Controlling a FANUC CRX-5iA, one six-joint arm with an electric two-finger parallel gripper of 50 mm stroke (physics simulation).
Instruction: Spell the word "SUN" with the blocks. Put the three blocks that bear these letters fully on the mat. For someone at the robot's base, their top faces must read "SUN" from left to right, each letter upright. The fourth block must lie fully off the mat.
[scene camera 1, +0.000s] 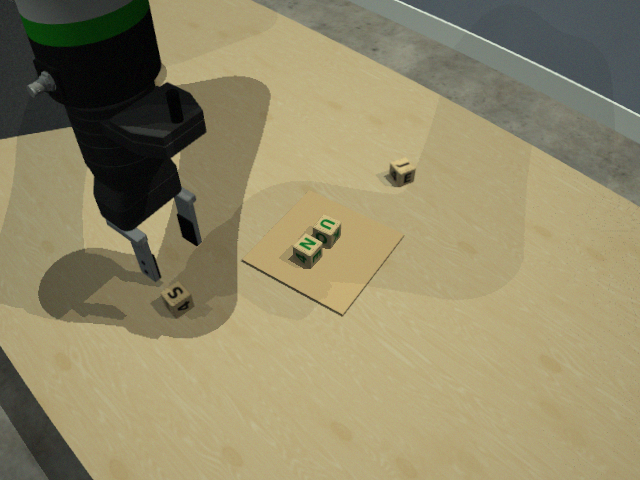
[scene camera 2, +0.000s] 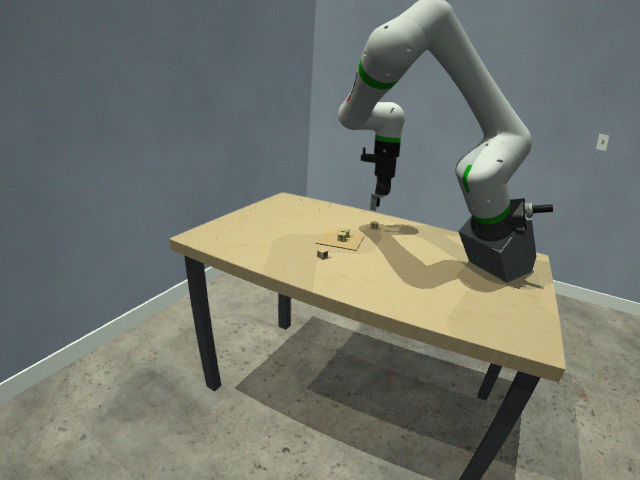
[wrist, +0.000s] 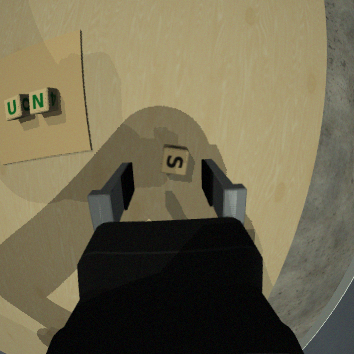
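My gripper (scene camera 1: 175, 260) (scene camera 2: 374, 207) (wrist: 166, 174) is open and empty. It hangs above the S block (scene camera 1: 176, 299) (scene camera 2: 374, 225) (wrist: 175, 160), which lies off the mat; in the wrist view its black S is turned sideways, ahead of the fingertips. The mat (scene camera 1: 341, 299) (scene camera 2: 354, 242) (wrist: 55, 140) bears the U block (scene camera 1: 327, 230) (wrist: 13, 107) and the N block (scene camera 1: 308, 250) (wrist: 39, 101), with green letters on top. They stand close side by side, U left of N and both near upright in the wrist view. The fourth block (scene camera 1: 402, 172) (scene camera 2: 322, 253) lies off the mat, a J- or I-like stroke on top.
The wooden table (scene camera 1: 439, 387) (scene camera 2: 413, 304) carries the blocks and mat. The robot's dark base (scene camera 2: 498, 250) stands at the table's right end in scene camera 2. The arm's shadow falls around the S block. A table edge runs along the right side of the wrist view.
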